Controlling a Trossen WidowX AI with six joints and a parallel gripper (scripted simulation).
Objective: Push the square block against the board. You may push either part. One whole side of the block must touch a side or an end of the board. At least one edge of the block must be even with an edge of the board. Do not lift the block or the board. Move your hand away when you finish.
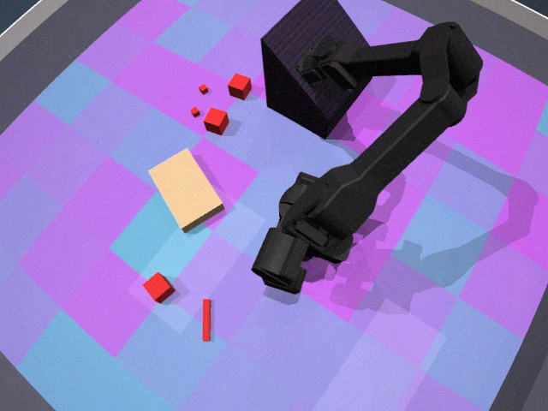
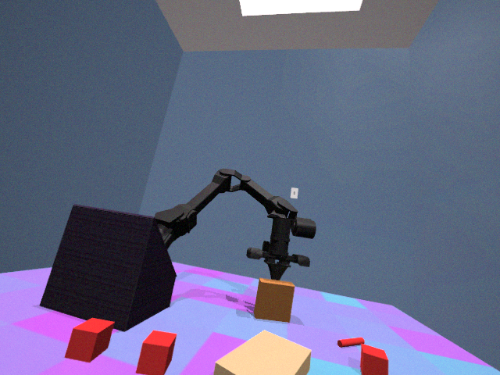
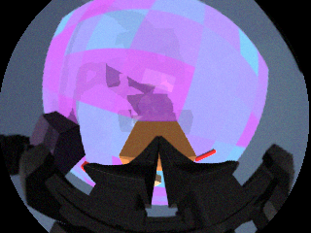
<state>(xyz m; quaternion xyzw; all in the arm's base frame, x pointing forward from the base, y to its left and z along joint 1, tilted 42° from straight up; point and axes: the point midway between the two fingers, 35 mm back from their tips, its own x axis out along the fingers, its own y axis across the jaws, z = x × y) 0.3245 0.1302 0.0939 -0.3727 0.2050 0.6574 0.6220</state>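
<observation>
The orange square block is 2 cm to the right of my gripper tip and 3 cm below it. The rest, counted from my gripper tip: board 28 cm to the right, 6 cm below; then thin red rod 20 cm ahead, 8 cm to the right, 7 cm below.
</observation>
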